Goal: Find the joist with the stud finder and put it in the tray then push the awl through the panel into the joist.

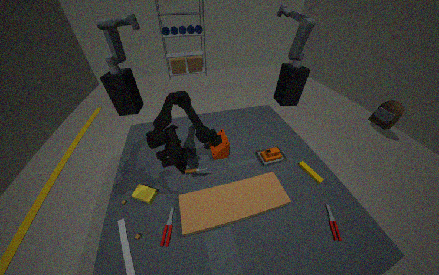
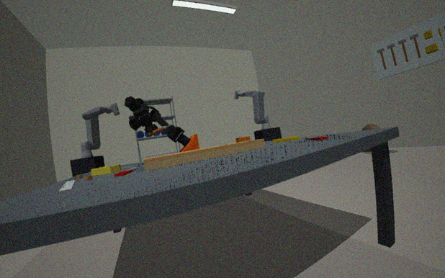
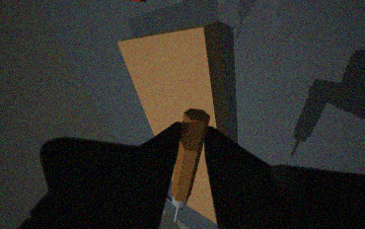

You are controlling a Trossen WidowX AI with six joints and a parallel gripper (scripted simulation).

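The awl is 60 mm to the left of my gripper tip and 20 mm above it. From my gripper tip the other things lie so: white strip (280 mm ahead, 260 mm to the right, 150 mm below); yellow block (230 mm to the right, 130 mm below, 30 mm ahead); indicator window (490 mm to the left, 150 mm behind, 90 mm below).
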